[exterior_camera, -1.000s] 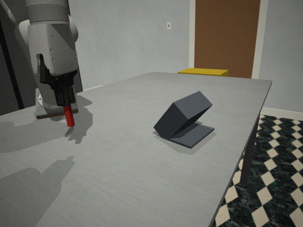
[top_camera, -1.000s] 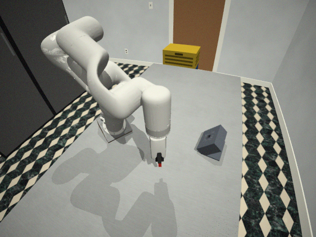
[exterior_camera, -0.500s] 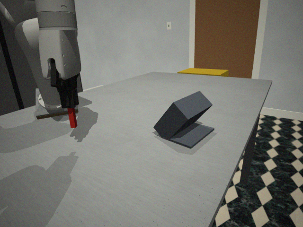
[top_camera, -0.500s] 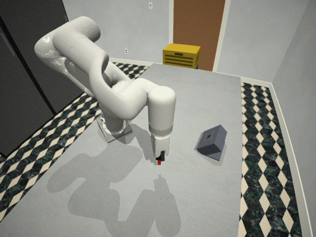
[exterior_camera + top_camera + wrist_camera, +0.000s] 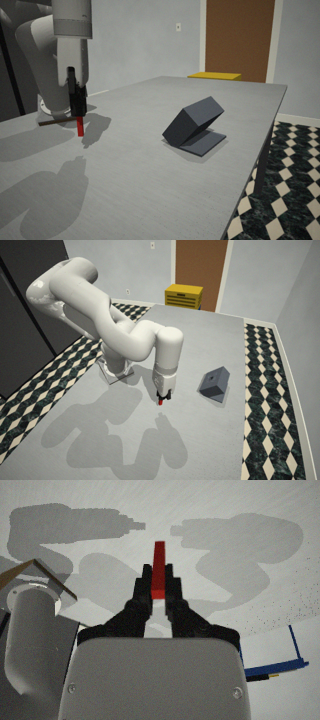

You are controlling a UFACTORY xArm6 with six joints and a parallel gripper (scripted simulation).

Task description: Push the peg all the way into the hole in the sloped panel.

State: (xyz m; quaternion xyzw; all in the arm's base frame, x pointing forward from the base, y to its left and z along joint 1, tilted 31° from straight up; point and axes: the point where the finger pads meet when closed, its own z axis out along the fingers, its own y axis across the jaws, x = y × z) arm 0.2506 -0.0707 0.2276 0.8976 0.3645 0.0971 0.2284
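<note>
The grey base plate lies 23 cm ahead of my hand, 18 cm to the left of it and 12 cm below it. Also, from my hand: red peg: 3 cm below.
</note>
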